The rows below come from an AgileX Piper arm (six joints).
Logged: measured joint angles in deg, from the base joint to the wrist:
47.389 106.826 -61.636 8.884 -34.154 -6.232
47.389 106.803 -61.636 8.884 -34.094 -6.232
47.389 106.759 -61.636 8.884 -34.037 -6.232
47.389 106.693 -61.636 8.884 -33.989 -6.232
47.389 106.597 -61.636 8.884 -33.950 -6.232
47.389 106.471 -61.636 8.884 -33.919 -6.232
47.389 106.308 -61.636 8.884 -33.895 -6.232
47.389 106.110 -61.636 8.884 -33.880 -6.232
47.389 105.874 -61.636 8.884 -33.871 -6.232
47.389 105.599 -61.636 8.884 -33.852 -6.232
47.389 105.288 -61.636 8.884 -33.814 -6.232
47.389 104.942 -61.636 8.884 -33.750 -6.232
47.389 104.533 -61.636 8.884 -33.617 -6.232
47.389 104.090 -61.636 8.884 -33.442 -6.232
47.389 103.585 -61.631 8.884 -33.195 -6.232
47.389 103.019 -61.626 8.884 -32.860 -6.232
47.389 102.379 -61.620 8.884 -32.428 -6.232
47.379 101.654 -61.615 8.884 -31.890 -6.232
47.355 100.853 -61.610 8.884 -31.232 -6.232
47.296 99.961 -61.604 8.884 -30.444 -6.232
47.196 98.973 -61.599 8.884 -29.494 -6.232
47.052 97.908 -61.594 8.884 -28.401 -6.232
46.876 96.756 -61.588 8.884 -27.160 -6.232
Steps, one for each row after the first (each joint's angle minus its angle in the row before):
0.000 -0.023 0.000 0.000 0.060 0.000
0.000 -0.044 0.000 0.000 0.057 0.000
0.000 -0.066 0.000 0.000 0.048 0.000
0.000 -0.096 0.000 0.000 0.039 0.000
0.000 -0.126 0.000 0.000 0.031 0.000
0.000 -0.163 0.000 0.000 0.024 0.000
0.000 -0.198 0.000 0.000 0.015 0.000
0.000 -0.236 0.000 0.000 0.009 0.000
0.000 -0.275 0.000 0.000 0.019 0.000
0.000 -0.311 0.000 0.000 0.038 0.000
0.000 -0.346 0.000 0.000 0.064 0.000
0.000 -0.409 0.000 0.000 0.133 0.000
0.000 -0.443 0.000 0.000 0.175 0.000
0.000 -0.505 0.005 0.000 0.247 0.000
0.000 -0.566 0.005 0.000 0.335 0.000
0.000 -0.640 0.006 0.000 0.432 0.000
-0.010 -0.725 0.005 0.000 0.538 0.000
-0.024 -0.801 0.005 0.000 0.658 0.000
-0.059 -0.892 0.006 0.000 0.788 0.000
-0.100 -0.988 0.005 0.000 0.950 0.000
-0.144 -1.065 0.005 0.000 1.093 0.000
-0.176 -1.152 0.006 0.000 1.241 0.000

